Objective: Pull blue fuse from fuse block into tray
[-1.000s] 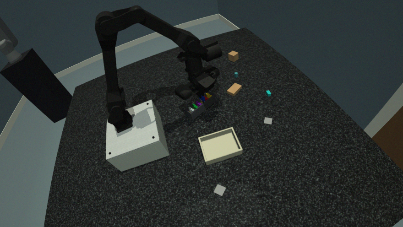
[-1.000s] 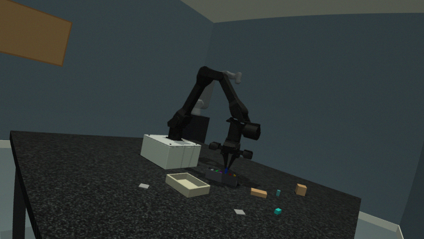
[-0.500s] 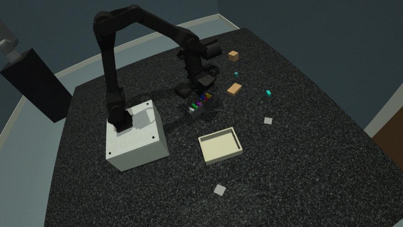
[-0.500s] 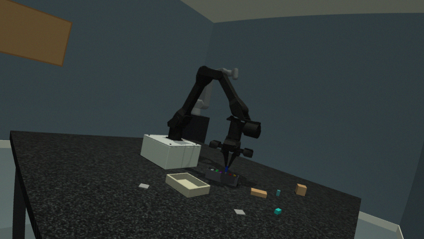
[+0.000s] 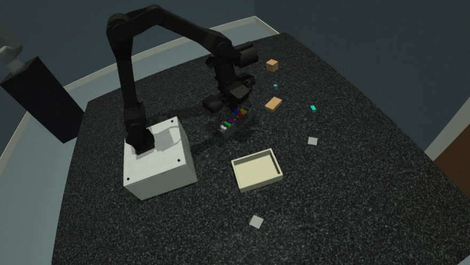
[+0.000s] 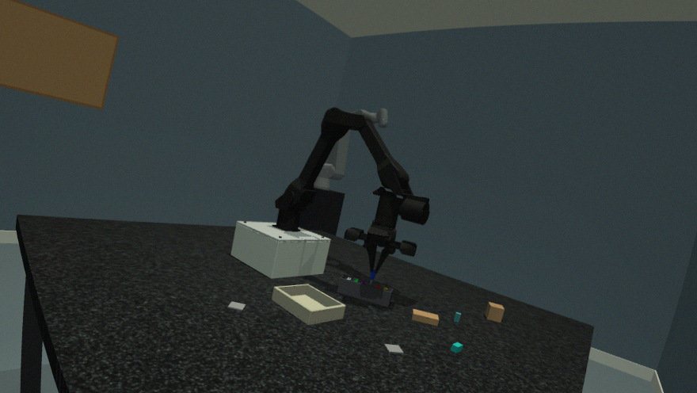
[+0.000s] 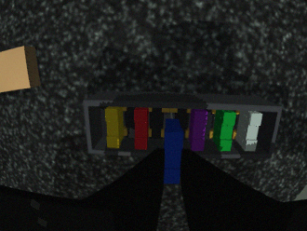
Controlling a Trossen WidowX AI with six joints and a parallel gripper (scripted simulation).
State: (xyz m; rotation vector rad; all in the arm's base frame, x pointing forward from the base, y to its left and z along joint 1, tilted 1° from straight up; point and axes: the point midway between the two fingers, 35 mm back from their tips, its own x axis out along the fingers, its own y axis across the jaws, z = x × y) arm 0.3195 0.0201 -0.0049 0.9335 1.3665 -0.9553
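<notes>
Now: gripper tip 2 cm past the purple fuse, 1 cm to the left of it and 5 cm above it. The rest, counted from my gripper tip: yellow fuse: 4 cm ahead, 1 cm to the left, 5 cm below; blue fuse: 1 cm below; red fuse: 2 cm ahead, 1 cm to the left, 5 cm below.
</notes>
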